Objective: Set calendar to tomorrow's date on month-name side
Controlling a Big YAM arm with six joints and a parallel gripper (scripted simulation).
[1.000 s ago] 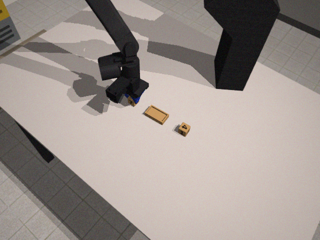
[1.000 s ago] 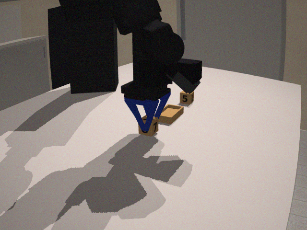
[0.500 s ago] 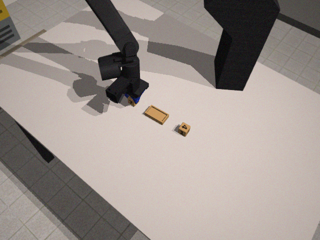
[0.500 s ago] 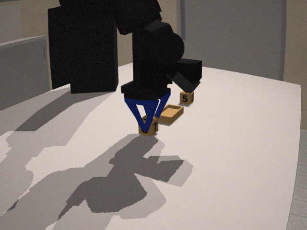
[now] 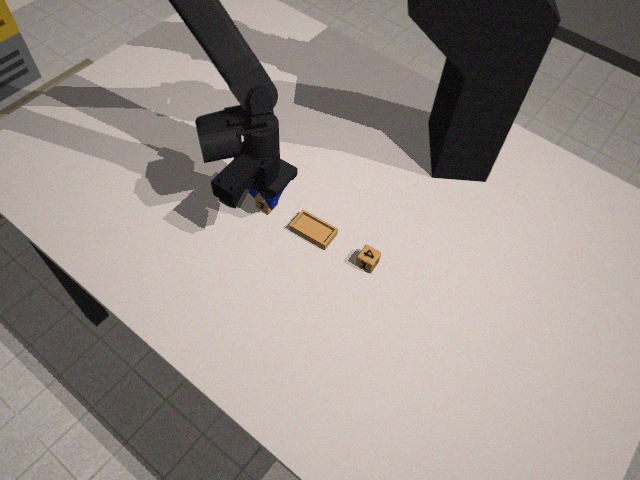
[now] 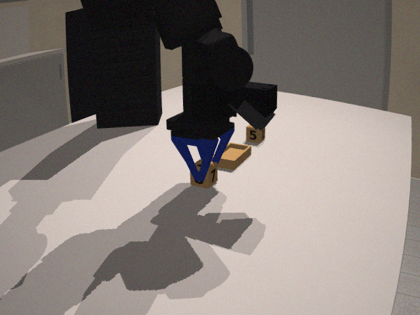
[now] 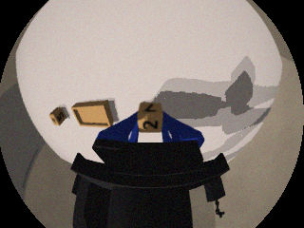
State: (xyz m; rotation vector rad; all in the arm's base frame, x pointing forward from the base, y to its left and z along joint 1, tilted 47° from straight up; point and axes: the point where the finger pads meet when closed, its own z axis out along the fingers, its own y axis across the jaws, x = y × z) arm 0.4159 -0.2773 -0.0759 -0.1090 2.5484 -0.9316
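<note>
Now: the wooden digit cube right at my hand. Round my hand: wooden tray (11 cm to the left, 1 cm below).
</note>
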